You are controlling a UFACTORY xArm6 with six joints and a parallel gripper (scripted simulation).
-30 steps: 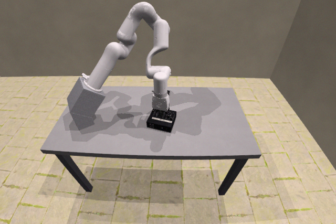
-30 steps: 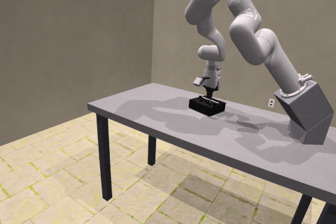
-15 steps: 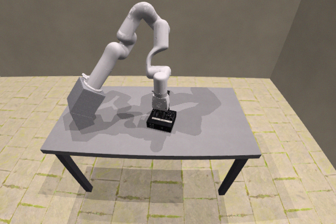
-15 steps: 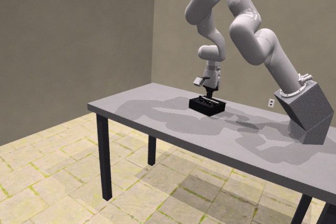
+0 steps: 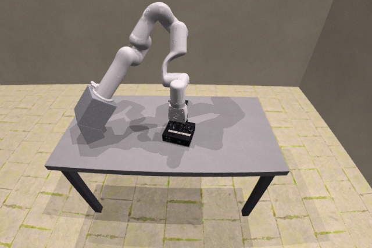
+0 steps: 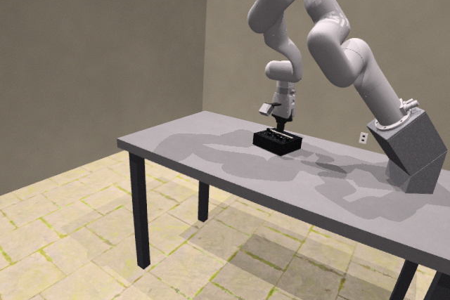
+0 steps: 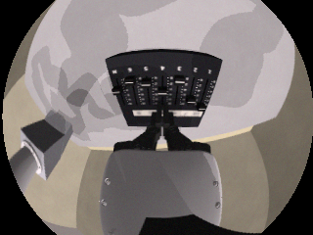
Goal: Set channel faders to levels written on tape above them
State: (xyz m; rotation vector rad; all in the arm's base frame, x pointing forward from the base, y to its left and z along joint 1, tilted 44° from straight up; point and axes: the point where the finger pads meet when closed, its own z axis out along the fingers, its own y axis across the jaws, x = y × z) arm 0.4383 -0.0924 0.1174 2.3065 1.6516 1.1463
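Right now my hand is 30 mm to the right of the fader and 30 mm above it. Round my hand: fader cap (50 mm ahead, 10 mm to the left, 30 mm below).
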